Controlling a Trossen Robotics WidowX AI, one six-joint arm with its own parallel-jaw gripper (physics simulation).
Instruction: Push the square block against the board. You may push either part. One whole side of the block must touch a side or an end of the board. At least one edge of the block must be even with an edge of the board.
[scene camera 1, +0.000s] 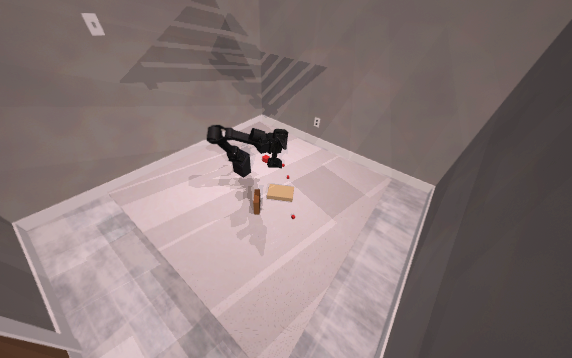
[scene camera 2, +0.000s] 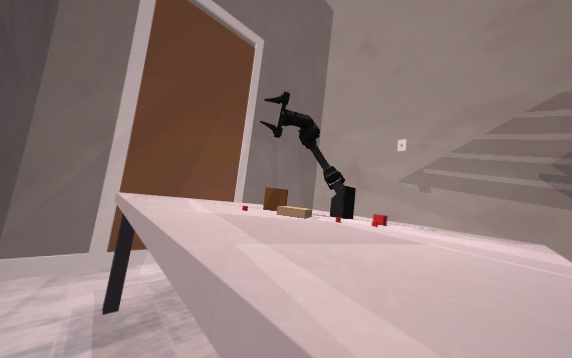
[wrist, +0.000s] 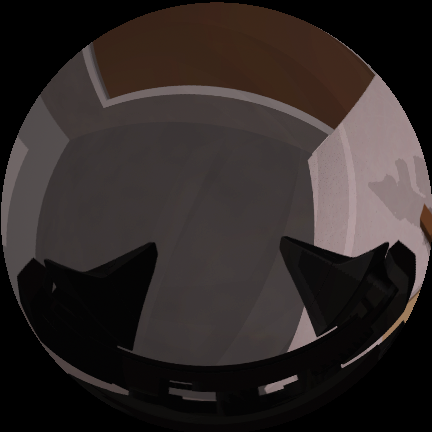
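Pixels of known places: gripper, fingertip midpoint: (scene camera 1: 282, 159) (scene camera 2: 262, 110) (wrist: 218, 246); arm's base, link origin: (scene camera 1: 240, 158) (scene camera 2: 343, 193).
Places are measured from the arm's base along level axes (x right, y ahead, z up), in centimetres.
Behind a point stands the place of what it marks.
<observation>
The brown square block (scene camera 1: 256, 202) @(x 18.9, y 34.2, z -2.1 cm) (scene camera 2: 275, 199) @(x 14.4, y 31.9, z -7.0 cm) (wrist: 427, 223) stands upright on its narrow edge. The tan board (scene camera 1: 280, 193) @(x -0.1, y 35.3, z -9.2 cm) (scene camera 2: 294, 212) @(x -7.4, y 40.1, z -10.6 cm) (wrist: 400, 322) lies flat. In scene camera 1 the block is left of the board's left end, with a gap between them. In scene camera 2 the block shows behind the board's left part. In the wrist view small parts of both show at the right rim. My gripper (scene camera 1: 283, 156) @(x 13.1, y 46.1, z 29.9 cm) (scene camera 2: 263, 111) @(x 13.1, y 46.1, z 29.9 cm) (wrist: 218, 246) @(x 13.1, y 46.1, z 29.9 cm) is open and empty, high above the table, its fingers pointing sideways and touching neither part.
A larger red cube (scene camera 1: 265, 158) @(x -19.4, y 4.3, z -8.5 cm) (scene camera 2: 380, 219) @(x -21.9, y 5.4, z -9.9 cm) lies near the arm's base. Small red cubes lie at several spots: one (scene camera 1: 288, 177) @(x -16.8, y 28.5, z -11.1 cm) (scene camera 2: 338, 220) @(x -17.8, y 28.5, z -11.5 cm) beyond the board and one (scene camera 1: 293, 217) @(x 7.8, y 51.8, z -11.0 cm) (scene camera 2: 245, 208) @(x 6.6, y 51.6, z -11.4 cm) on its other side. The arm's base (scene camera 1: 242, 163) @(x 1.8, y 3.9, z -1.4 cm) (scene camera 2: 343, 202) @(x -3.8, y 4.9, z -4.6 cm) stands beyond the block.
</observation>
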